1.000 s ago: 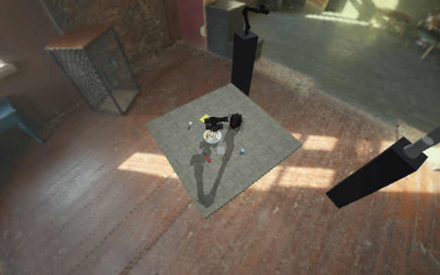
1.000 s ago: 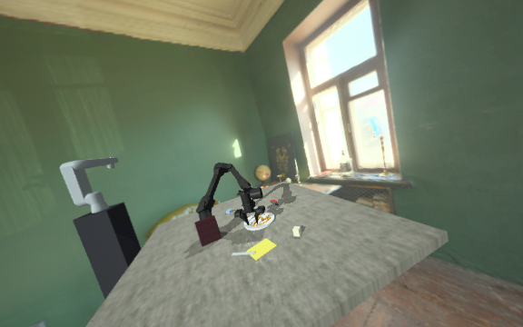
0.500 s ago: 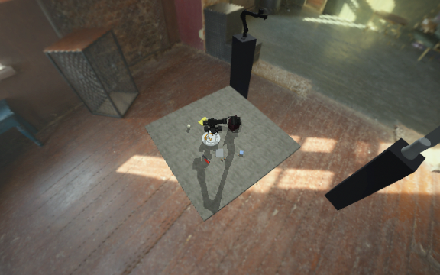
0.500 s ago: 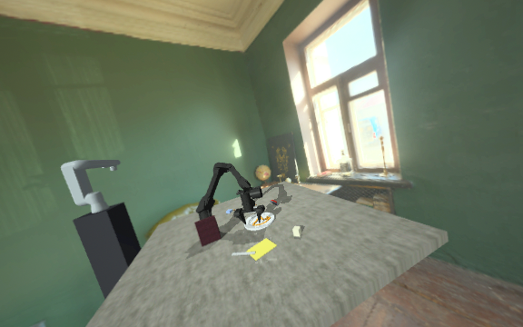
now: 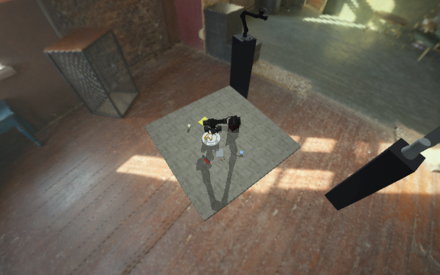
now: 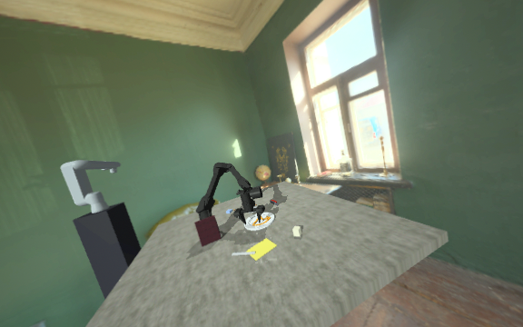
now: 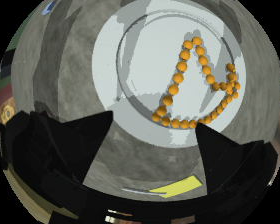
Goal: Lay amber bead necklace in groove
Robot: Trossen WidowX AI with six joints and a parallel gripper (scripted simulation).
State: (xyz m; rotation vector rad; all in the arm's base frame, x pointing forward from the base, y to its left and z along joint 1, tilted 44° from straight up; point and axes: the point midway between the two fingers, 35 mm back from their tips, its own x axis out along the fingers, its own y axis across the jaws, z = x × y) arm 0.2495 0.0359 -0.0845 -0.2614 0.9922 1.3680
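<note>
Now: gripper tip 5 cm short of the board, 4 cm to the right of it and 2 cm above it. Round my gripper tip: grey square 25 cm to the left, 6 cm ahead, 2 cm below; white stick 21 cm to the right, 9 cm behind, 2 cm below; yellow card 23 cm to the right, 2 cm below.
</note>
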